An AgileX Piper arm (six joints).
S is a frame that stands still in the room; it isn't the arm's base.
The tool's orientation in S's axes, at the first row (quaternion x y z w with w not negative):
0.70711 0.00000 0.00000 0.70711
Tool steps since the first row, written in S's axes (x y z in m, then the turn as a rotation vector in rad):
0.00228 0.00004 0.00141 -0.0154 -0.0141 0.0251
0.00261 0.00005 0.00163 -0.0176 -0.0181 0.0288
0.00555 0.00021 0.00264 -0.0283 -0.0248 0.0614
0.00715 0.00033 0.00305 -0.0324 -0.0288 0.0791
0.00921 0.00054 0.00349 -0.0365 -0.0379 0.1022
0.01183 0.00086 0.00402 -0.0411 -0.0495 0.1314
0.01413 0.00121 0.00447 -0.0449 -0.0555 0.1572
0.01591 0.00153 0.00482 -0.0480 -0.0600 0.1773
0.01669 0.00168 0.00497 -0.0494 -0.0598 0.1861
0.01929 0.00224 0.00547 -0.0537 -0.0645 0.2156
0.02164 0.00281 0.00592 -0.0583 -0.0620 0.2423
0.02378 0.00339 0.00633 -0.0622 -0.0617 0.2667
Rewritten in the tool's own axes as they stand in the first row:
0.00228 0.00141 -0.00004 -0.0154 0.0251 0.0141
0.00261 0.00163 -0.00005 -0.0176 0.0288 0.0181
0.00555 0.00264 -0.00021 -0.0283 0.0614 0.0248
0.00715 0.00305 -0.00033 -0.0324 0.0791 0.0288
0.00921 0.00349 -0.00054 -0.0365 0.1022 0.0379
0.01183 0.00402 -0.00086 -0.0411 0.1314 0.0495
0.01413 0.00447 -0.00121 -0.0449 0.1572 0.0555
0.01591 0.00482 -0.00153 -0.0480 0.1773 0.0600
0.01669 0.00497 -0.00168 -0.0494 0.1861 0.0598
0.01929 0.00547 -0.00224 -0.0537 0.2156 0.0645
0.02164 0.00592 -0.00281 -0.0583 0.2423 0.0620
0.02378 0.00633 -0.00339 -0.0622 0.2667 0.0617

